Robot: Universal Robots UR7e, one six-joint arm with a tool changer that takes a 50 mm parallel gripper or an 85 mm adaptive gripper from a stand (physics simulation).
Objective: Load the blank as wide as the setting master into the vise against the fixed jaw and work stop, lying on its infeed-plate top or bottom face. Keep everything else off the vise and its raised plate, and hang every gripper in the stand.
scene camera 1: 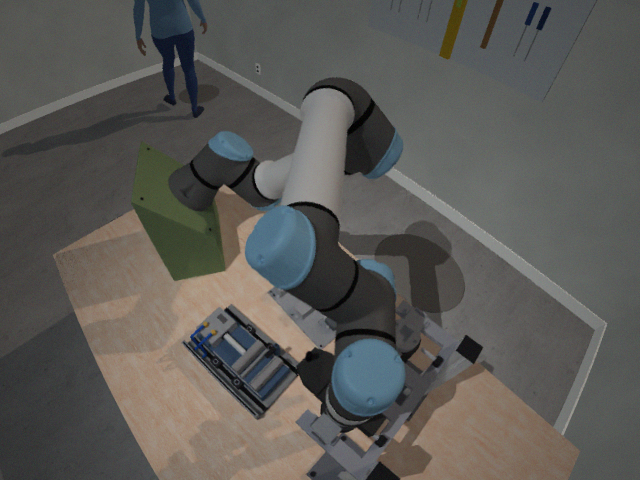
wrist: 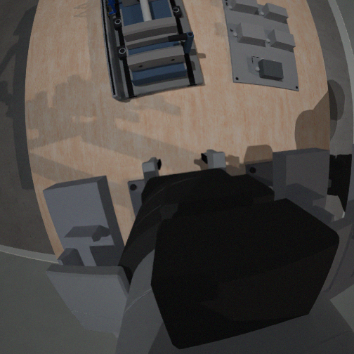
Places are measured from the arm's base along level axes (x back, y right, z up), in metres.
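Pixels of known places: arm's base, origin of the base link: (scene camera 1: pixel 189 191).
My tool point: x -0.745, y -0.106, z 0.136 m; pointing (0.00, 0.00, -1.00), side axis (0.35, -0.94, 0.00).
Note:
For each thing: its top centre in the pictures, then the offset to it from my tool point.
- vise, middle of its top: (scene camera 1: pixel 237 348) dx +0.276, dy +0.129, dz -0.281 m
- grey infeed plate, middle of its top: (scene camera 1: pixel 315 301) dx +0.352, dy -0.145, dz -0.372 m
- dark rounded tool, middle of its top: (scene camera 1: pixel 403 331) dx +0.066, dy -0.167, dz -0.016 m
The vise (scene camera 1: pixel 267 373) (wrist: pixel 157 59) has grey jaws over blue surfaces and a pale rod; I make out no blank in it. The grey infeed plate (scene camera 1: pixel 311 333) (wrist: pixel 244 70) lies beside it. On the plate in the wrist view are several light grey blocks (wrist: pixel 251 34) and a darker block (wrist: pixel 270 69) at the near end. I cannot tell their widths apart. My gripper (wrist: pixel 183 162) is at the grey stand (scene camera 1: pixel 342 453) (wrist: pixel 80 205), with its two fingertips apart and nothing seen between them. The wrist hides the fingers in the scene view.
A dark rounded tool (scene camera 1: pixel 408 338) sits in the far part of the stand. A green angled block (scene camera 1: pixel 193 250) stands at the table's far left. Blue handles with yellow ends (scene camera 1: pixel 204 341) stand at the vise's far end. A person (scene camera 1: pixel 173 46) stands beyond the table.

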